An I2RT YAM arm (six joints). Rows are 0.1 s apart.
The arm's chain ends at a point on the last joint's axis. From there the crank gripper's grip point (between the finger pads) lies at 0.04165 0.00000 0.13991 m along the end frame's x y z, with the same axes.
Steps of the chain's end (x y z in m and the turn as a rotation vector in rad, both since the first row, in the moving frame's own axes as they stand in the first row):
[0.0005 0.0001 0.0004 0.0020 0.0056 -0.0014]
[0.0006 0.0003 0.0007 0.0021 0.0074 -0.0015]
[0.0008 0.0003 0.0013 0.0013 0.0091 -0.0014]
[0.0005 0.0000 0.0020 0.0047 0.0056 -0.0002]
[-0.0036 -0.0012 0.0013 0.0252 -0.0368 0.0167]
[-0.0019 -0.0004 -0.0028 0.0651 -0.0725 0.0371]
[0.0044 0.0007 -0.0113 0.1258 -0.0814 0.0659]
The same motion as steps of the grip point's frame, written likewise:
[0.0013 -0.0002 0.0002 0.0020 0.0056 -0.0014]
[0.0016 -0.0001 0.0004 0.0021 0.0074 -0.0015]
[0.0021 0.0001 0.0009 0.0013 0.0091 -0.0014]
[0.0013 -0.0007 0.0018 0.0047 0.0056 -0.0002]
[-0.0088 -0.0041 0.0027 0.0252 -0.0368 0.0167]
[-0.0120 -0.0082 -0.0004 0.0651 -0.0725 0.0371]
[-0.0066 -0.0147 -0.0093 0.1258 -0.0814 0.0659]

